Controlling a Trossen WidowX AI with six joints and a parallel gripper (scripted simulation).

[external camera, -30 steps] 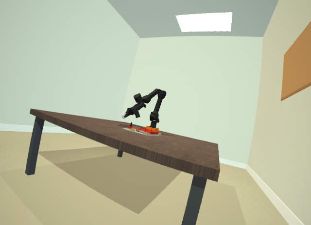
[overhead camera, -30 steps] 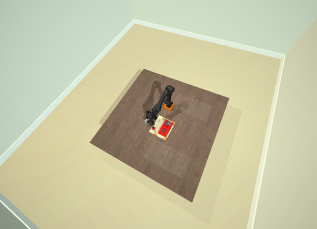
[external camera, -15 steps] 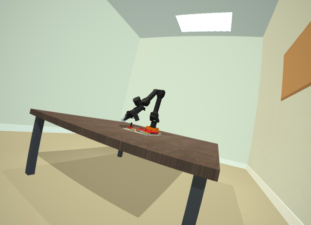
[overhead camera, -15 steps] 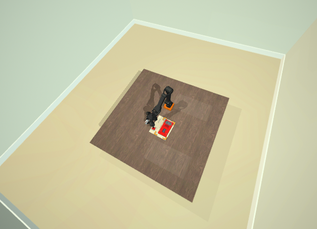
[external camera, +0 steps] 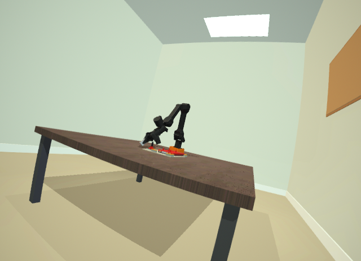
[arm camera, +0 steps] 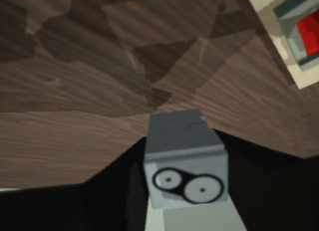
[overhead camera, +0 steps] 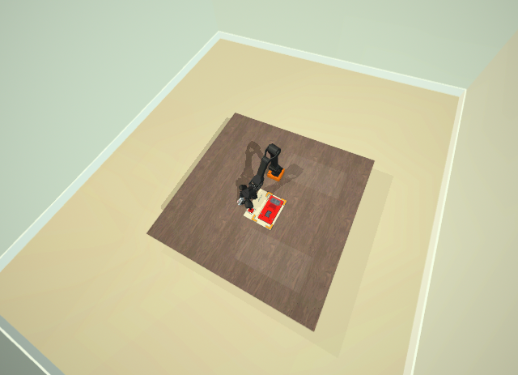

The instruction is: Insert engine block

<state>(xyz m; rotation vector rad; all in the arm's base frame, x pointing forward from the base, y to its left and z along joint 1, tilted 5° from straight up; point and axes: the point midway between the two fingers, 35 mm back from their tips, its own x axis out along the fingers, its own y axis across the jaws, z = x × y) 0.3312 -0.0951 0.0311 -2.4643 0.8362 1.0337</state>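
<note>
Now: gripper tip 10 mm to the right of the engine block and 10 mm below it.
</note>
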